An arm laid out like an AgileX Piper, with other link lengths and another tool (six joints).
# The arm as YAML. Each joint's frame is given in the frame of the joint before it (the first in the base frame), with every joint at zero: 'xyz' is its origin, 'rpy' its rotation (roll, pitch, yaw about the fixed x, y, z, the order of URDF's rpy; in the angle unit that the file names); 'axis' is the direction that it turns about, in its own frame. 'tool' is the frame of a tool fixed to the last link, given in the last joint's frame.
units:
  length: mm
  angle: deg
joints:
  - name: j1
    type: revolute
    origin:
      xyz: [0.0, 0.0, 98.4]
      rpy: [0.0, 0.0, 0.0]
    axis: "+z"
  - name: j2
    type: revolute
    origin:
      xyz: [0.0, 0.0, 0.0]
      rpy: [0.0, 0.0, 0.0]
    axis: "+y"
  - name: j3
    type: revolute
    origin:
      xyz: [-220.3, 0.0, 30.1]
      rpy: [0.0, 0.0, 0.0]
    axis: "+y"
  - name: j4
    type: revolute
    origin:
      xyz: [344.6, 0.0, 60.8]
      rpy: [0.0, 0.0, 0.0]
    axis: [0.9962, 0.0, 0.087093]
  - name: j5
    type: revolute
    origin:
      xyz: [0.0, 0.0, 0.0]
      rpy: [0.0, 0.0, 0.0]
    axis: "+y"
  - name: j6
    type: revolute
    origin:
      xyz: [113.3, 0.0, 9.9]
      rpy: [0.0, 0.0, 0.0]
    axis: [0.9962, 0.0, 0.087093]
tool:
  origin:
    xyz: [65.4, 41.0, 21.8]
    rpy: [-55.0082, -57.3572, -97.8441]
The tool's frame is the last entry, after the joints.
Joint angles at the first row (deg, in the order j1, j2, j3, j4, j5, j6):
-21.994, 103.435, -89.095, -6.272, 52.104, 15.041
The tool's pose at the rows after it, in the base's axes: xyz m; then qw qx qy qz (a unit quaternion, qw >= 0):
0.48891 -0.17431 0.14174 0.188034 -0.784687 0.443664 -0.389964
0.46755 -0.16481 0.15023 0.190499 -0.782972 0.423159 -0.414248
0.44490 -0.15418 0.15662 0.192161 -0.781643 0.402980 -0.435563
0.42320 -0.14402 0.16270 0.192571 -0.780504 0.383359 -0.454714
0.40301 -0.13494 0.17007 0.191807 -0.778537 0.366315 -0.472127
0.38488 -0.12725 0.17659 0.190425 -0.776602 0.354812 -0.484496
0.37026 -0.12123 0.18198 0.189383 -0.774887 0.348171 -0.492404
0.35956 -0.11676 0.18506 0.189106 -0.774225 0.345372 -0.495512
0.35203 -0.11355 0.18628 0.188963 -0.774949 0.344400 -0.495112
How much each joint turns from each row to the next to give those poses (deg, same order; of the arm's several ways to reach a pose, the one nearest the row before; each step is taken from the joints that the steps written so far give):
-0.115, -7.549, 8.156, -0.181, -4.280, -0.966
-0.062, -8.006, 8.580, -0.139, -4.025, -1.130
-0.007, -8.064, 8.210, -0.051, -3.261, -1.247
-0.001, -7.704, 7.162, 0.011, -2.313, -1.374
0.001, -7.312, 5.924, 0.001, -1.194, -1.205
0.000, -6.478, 4.631, 0.008, 0.028, -0.860
0.000, -5.199, 3.279, 0.070, 0.768, -0.565
0.000, -3.683, 2.154, 0.173, 1.062, -0.403
-0.001, -2.433, 1.347, 0.192, 1.097, -0.367

